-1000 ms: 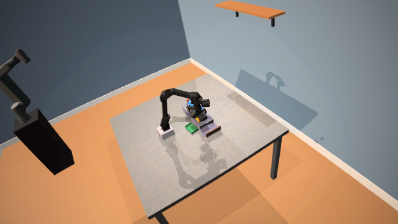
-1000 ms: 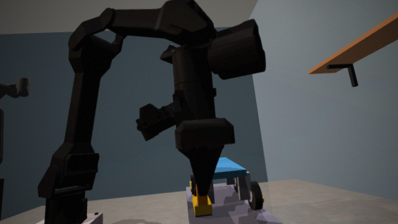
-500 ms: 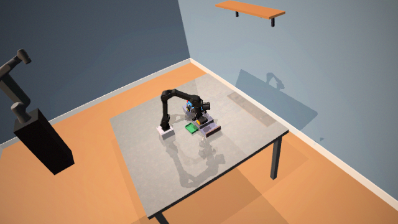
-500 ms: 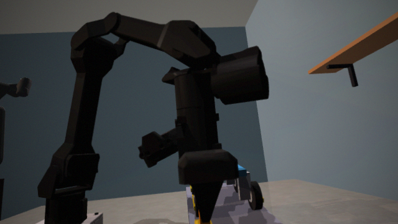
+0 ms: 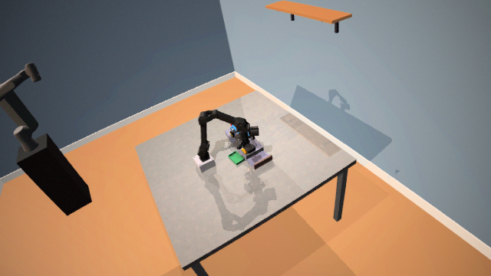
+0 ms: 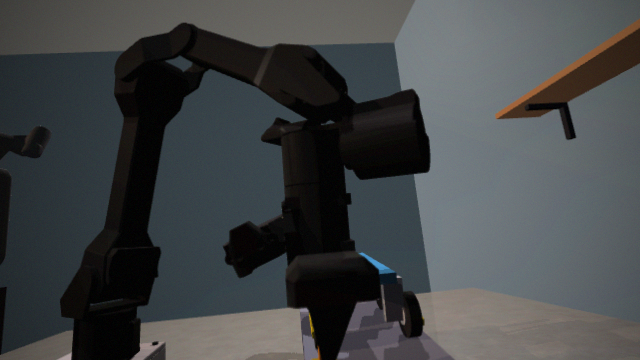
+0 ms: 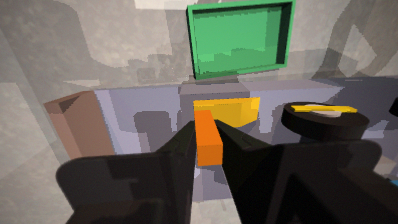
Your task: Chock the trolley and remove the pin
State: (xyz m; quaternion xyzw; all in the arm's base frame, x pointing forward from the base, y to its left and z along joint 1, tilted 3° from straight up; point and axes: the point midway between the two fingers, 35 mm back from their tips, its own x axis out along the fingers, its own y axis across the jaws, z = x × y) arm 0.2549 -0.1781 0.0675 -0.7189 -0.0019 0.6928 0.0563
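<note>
Right now the red-headed stop pin is 60 mm ahead of my gripper tip, 270 mm to the left of it and 50 mm above it. Also, from my gripper tip: dark stop bar (50 mm ahead, 120 mm to the right, 60 mm below); then grey ramp (70 mm ahead, 140 mm to the left, 40 mm below); then yellow chock (20 mm to the left, 10 mm below).
</note>
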